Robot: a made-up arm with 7 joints. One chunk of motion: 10 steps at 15 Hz.
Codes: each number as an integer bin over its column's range. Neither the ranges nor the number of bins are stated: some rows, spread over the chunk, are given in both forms.
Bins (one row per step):
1: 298 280 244 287 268 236 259
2: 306 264 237 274 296 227 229
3: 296 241 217 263 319 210 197
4: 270 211 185 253 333 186 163
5: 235 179 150 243 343 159 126
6: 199 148 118 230 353 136 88
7: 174 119 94 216 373 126 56
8: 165 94 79 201 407 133 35
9: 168 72 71 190 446 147 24
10: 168 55 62 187 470 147 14
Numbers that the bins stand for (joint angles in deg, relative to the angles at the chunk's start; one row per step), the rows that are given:
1: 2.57 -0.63 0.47 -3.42 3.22 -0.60 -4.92
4: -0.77 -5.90 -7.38 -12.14 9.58 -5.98 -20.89
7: -12.23 -12.92 -19.49 -21.63 13.50 -12.44 -38.68
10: -12.95 -17.80 -23.75 -29.06 22.99 -10.18 -45.67
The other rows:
2: 3.53 -1.85 -0.46 -6.76 5.96 -1.57 -9.91
3: 2.33 -3.61 -3.12 -9.58 8.21 -3.40 -15.23
5: -4.95 -8.34 -12.04 -14.70 10.56 -8.89 -27.04
6: -9.24 -10.70 -16.30 -18.04 11.54 -11.36 -33.36
8: -13.30 -14.83 -21.49 -25.47 16.82 -11.68 -42.18
9: -12.95 -16.50 -22.55 -28.29 20.64 -10.18 -44.01

